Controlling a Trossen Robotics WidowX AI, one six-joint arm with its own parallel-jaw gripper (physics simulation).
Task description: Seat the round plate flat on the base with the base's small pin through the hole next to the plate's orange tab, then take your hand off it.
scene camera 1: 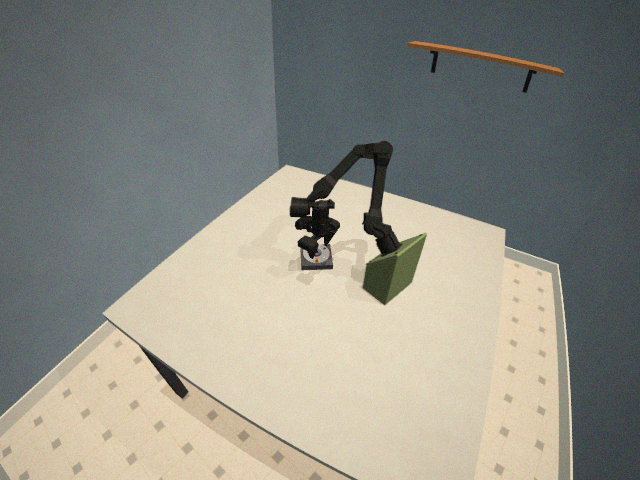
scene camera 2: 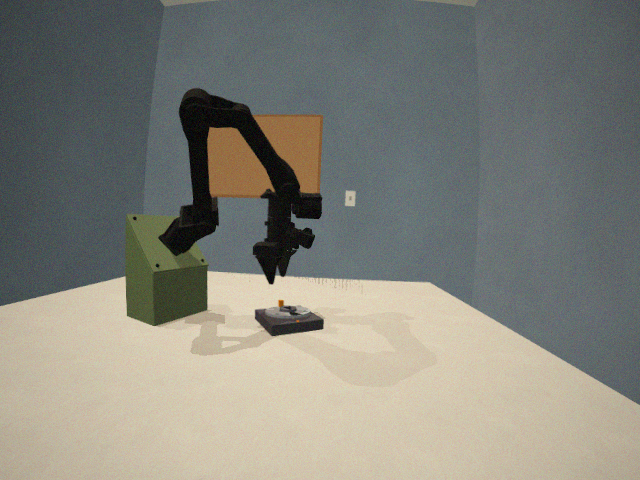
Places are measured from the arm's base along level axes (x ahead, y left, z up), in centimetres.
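Where they show: gripper, fingertip midpoint: (scene camera 1: 318, 251) (scene camera 2: 277, 280); arm's base at its link origin: (scene camera 1: 392, 250) (scene camera 2: 174, 242).
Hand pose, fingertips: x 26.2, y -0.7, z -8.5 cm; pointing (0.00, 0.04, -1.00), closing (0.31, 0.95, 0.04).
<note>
Each offset is from my fingertips to the top centre of the thing. Level surfaces: height alone.
The dark square base {dx +2.7, dy -5.5, dz -5.5 cm} (scene camera 1: 316, 267) (scene camera 2: 297, 327) lies on the table. The round light-grey plate {dx +2.7, dy -5.4, dz -4.8 cm} (scene camera 1: 323, 258) (scene camera 2: 271, 313) lies on top of the base. In scene camera 2 it looks close to flat; whether it is fully seated I cannot tell. The orange tab {dx +1.1, dy -1.1, dz -4.8 cm} (scene camera 1: 316, 259) (scene camera 2: 281, 303) stands up at the plate's edge. The small pin and the hole next to the tab are too small to make out. My gripper (scene camera 1: 320, 250) (scene camera 2: 277, 279) is open and empty, pointing down, a little above the plate and apart from it; in scene camera 1 it covers part of the plate.
The arm rises from a green wedge-shaped block (scene camera 1: 404, 268) (scene camera 2: 179, 294), which stands beside the base on the pale table {dz -9.5 cm} (scene camera 1: 330, 361) (scene camera 2: 320, 423). A wooden shelf (scene camera 1: 485, 55) and an orange-brown board (scene camera 2: 294, 149) are on the walls, away from the table.
</note>
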